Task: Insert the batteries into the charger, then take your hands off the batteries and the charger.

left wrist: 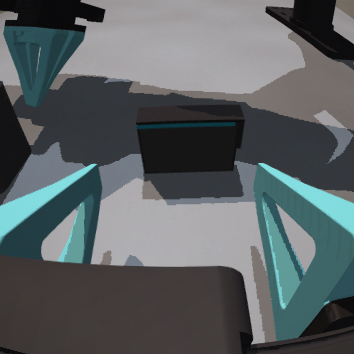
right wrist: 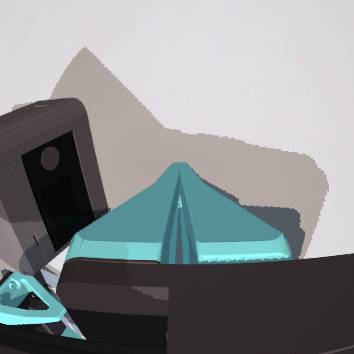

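Observation:
A dark block with a teal stripe under its top edge stands upright at the centre of the left wrist view; whether it is a battery or the charger I cannot tell. My left gripper is open and empty, its fingertips apart on both sides of the block in that view. My right gripper is shut and empty, pointing down to the far left of the block in the left wrist view. A large dark grey case with a black recessed face and a round mark is left of my right gripper; it may be the charger.
A black stand with a flat foot is at the upper right of the left wrist view. A black shape is cut off at the left edge. A teal finger shows below the grey case. Dark shadows lie across the pale table.

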